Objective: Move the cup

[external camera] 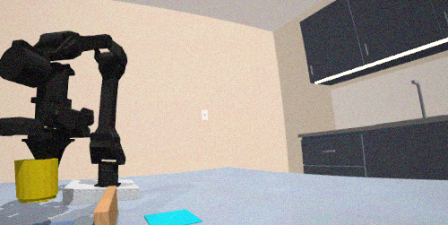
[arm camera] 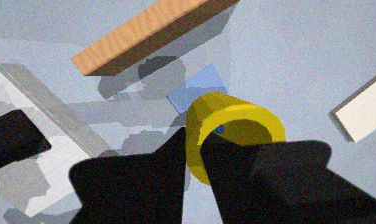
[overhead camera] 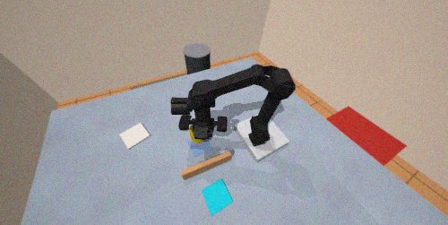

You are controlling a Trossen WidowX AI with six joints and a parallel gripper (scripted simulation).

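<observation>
My gripper tip is now 220 mm to the right of the cyan pad and 100 mm above it. Round my gripper tip: pale blue pad: 100 mm below, 30 mm ahead; then wooden bar: 110 mm to the left, 70 mm below, 20 mm ahead; then yellow cup: 20 mm ahead, 10 mm to the right.
</observation>
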